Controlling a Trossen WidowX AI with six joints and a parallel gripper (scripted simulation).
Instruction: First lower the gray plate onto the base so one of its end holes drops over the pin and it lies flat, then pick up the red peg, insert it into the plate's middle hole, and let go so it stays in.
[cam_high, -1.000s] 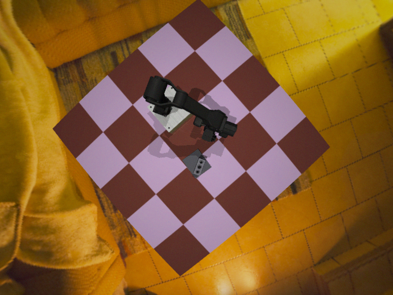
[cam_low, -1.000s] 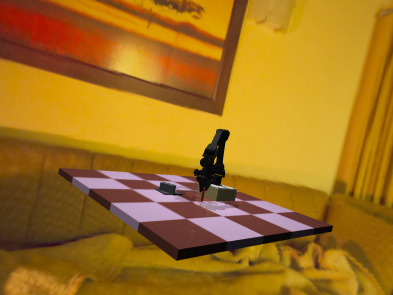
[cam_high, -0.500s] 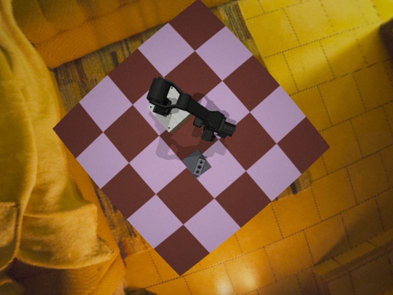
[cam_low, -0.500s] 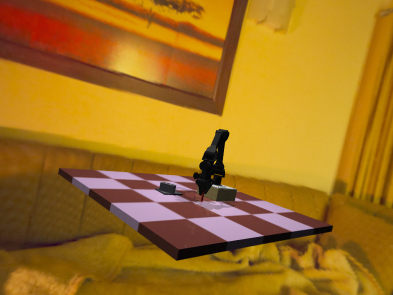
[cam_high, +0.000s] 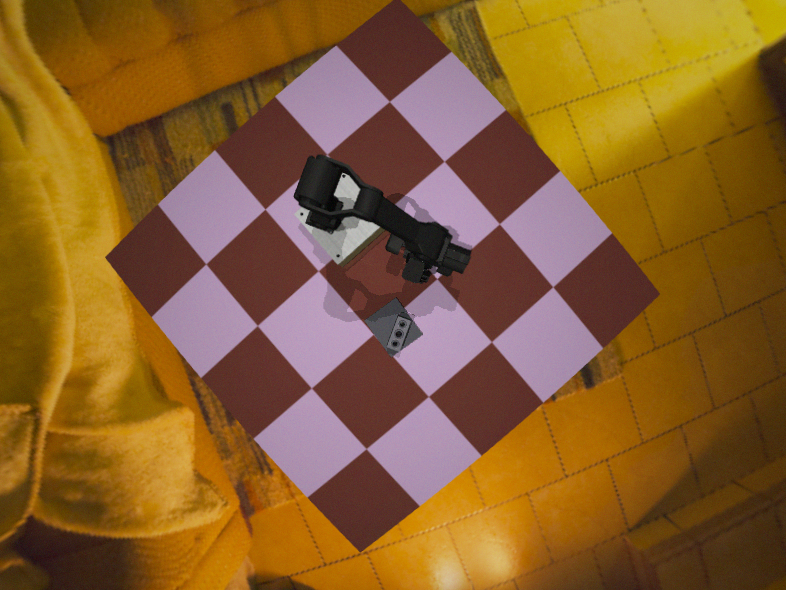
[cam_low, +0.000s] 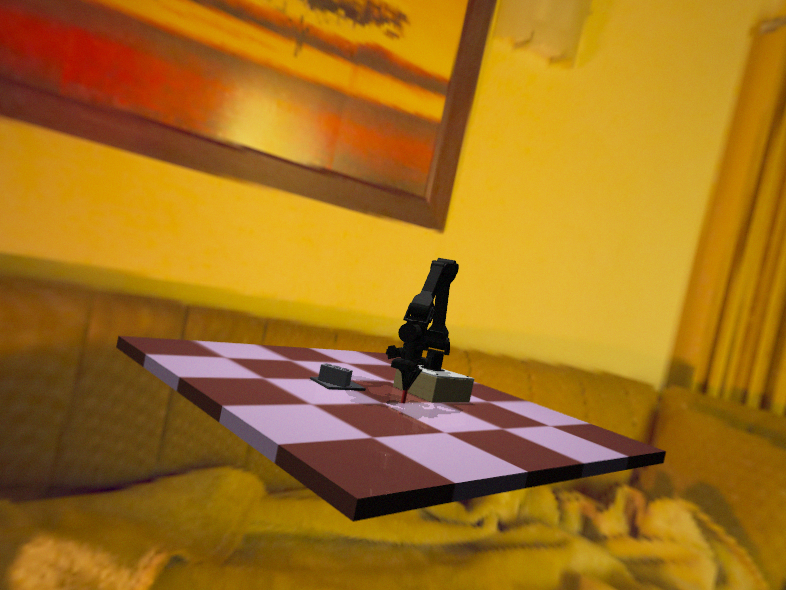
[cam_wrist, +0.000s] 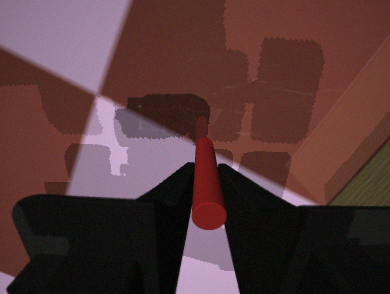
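Now: gripper tip 21 cm to the left of the gray plate and 9 cm short of it. Also, from my gripper tip: red peg (right at my gripper tip); dark base (20 cm to the right, 8 cm ahead, 3 cm below).
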